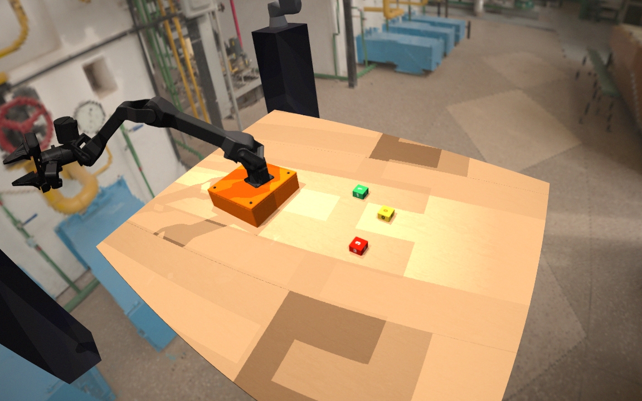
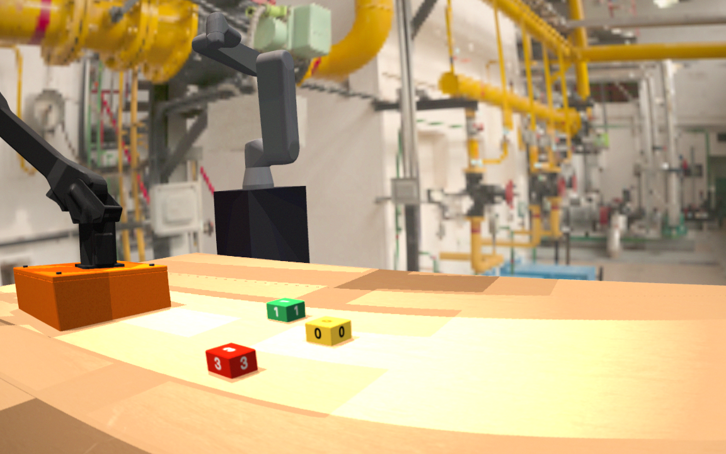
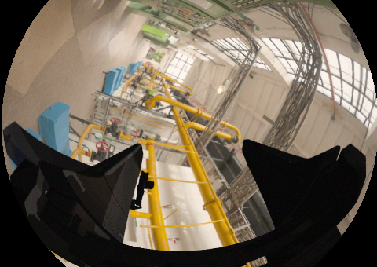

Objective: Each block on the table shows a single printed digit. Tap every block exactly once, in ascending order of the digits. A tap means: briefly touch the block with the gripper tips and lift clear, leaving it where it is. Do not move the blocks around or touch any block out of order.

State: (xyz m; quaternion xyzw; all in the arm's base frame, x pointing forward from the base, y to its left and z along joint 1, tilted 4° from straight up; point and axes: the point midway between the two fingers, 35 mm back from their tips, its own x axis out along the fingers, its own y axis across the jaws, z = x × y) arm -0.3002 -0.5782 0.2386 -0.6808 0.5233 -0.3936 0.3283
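My gripper tip is 63 cm short of the yellow block marked 0, 74 cm to the right of it and 32 cm above it. Round my gripper tip: red block marked 3 (64 cm ahead, 62 cm to the left, 32 cm below); then green block marked 1 (52 cm ahead, 77 cm to the left, 32 cm below).
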